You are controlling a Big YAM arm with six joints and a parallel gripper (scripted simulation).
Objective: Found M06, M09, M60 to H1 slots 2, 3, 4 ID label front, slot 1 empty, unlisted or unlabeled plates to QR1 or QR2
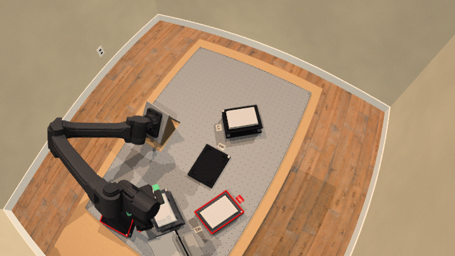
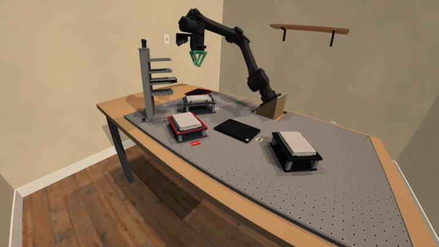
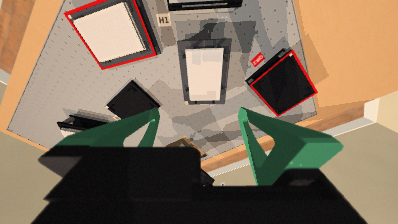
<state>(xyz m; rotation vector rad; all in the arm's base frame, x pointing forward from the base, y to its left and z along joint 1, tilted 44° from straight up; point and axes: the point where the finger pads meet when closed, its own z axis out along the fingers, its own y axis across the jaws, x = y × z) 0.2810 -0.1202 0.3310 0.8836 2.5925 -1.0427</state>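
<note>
Right now the grey regrip nest is 19 cm below my hand and 1 cm behind it. The rest, counted from my hand: plate hotel H1 (20 cm ahead, 15 cm to the right, 8 cm below); H1 deck label (25 cm below, 15 cm ahead, 1 cm to the left); dark plate (13 cm ahead, 10 cm to the right, 7 cm below).
</note>
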